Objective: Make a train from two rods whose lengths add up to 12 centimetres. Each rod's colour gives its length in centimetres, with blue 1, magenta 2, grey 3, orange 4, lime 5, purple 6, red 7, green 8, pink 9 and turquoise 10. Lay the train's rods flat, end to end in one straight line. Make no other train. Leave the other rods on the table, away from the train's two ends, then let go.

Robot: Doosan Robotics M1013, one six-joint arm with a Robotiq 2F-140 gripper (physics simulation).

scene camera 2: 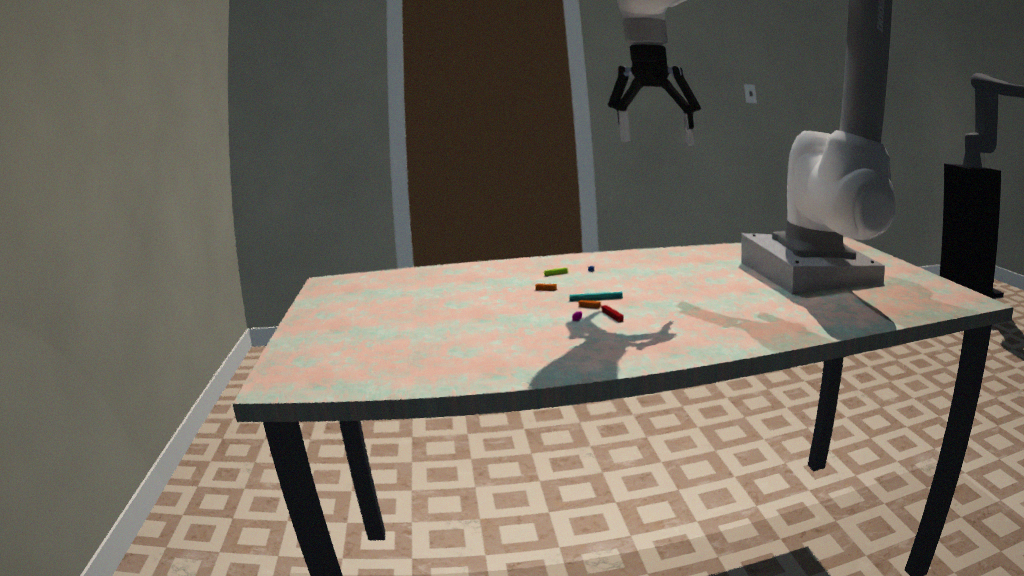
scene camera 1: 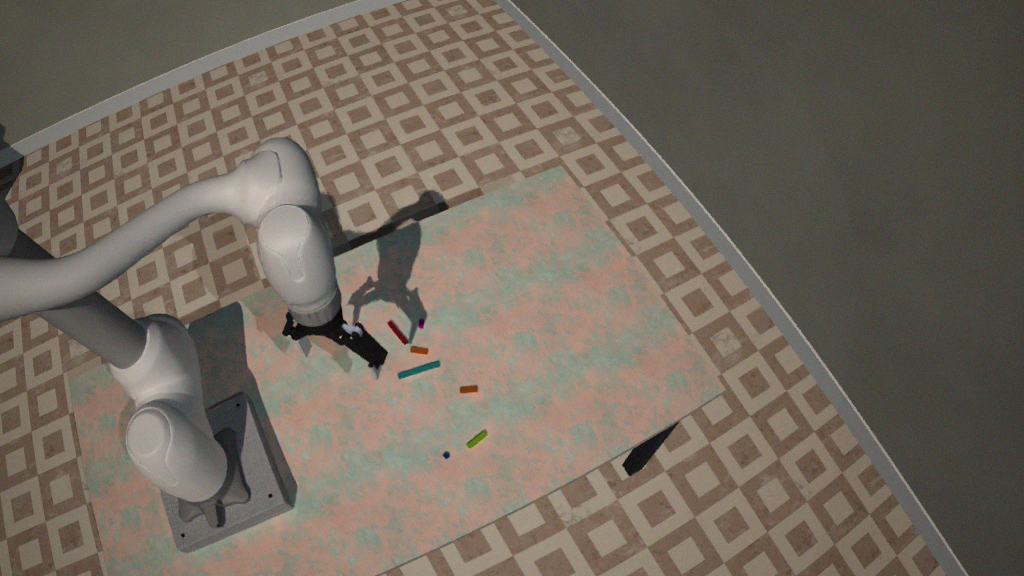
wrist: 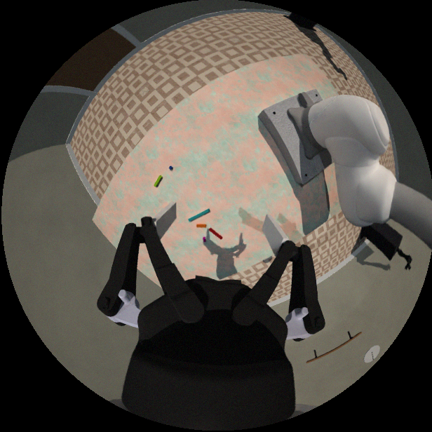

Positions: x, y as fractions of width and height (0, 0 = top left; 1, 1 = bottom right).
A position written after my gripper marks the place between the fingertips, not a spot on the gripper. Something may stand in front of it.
In view: my gripper (scene camera 1: 0.33, 0.63).
My gripper also shows in the wrist view (wrist: 0.51, 0.50).
